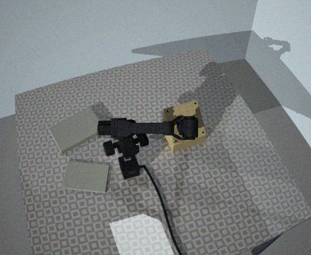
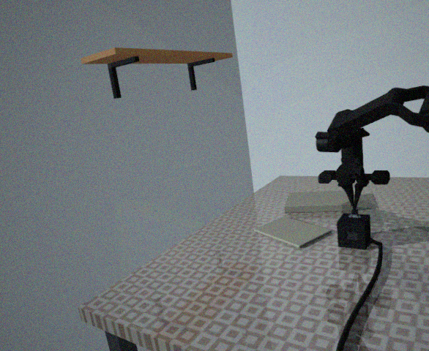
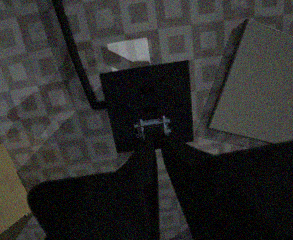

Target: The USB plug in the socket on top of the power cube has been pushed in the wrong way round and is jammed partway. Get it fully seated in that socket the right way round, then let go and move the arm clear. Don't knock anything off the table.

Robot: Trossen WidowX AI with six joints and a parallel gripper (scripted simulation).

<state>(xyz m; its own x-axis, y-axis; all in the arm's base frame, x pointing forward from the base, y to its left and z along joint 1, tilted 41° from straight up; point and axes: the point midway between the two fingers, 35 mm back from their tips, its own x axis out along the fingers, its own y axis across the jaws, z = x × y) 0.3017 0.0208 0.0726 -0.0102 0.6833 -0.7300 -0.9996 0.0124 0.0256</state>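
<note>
Now: gripper tip 20 mm above the USB plug. From my gripper tip the other things lie so: USB socket 40 mm below; then pale sheet 210 mm ahead, 20 mm to the right, 110 mm below.
</note>
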